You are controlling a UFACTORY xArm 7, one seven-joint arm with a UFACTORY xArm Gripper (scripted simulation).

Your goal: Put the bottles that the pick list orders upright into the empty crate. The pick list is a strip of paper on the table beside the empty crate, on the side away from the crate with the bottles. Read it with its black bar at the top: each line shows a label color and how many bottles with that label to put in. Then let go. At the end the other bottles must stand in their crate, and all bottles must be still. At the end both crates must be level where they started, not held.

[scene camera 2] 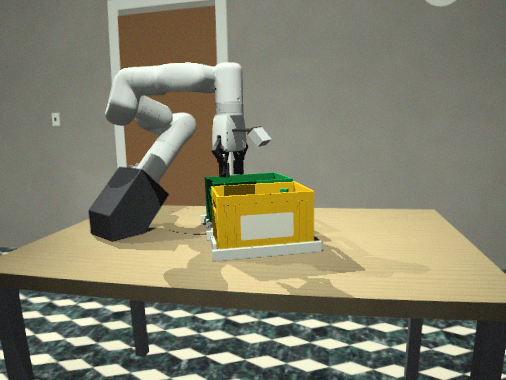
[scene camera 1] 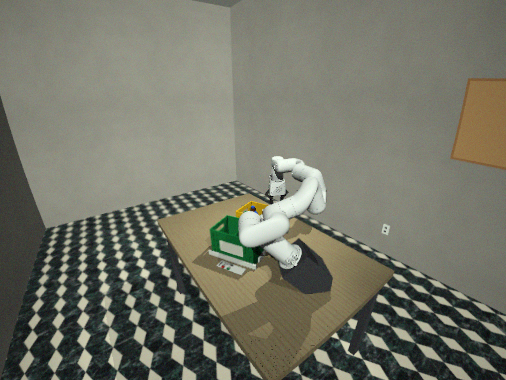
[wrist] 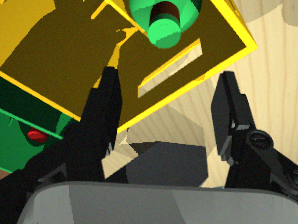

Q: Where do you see a yellow crate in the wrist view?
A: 57,59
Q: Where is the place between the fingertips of my gripper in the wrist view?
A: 167,86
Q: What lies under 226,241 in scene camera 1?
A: A green crate.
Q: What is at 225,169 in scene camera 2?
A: My gripper.
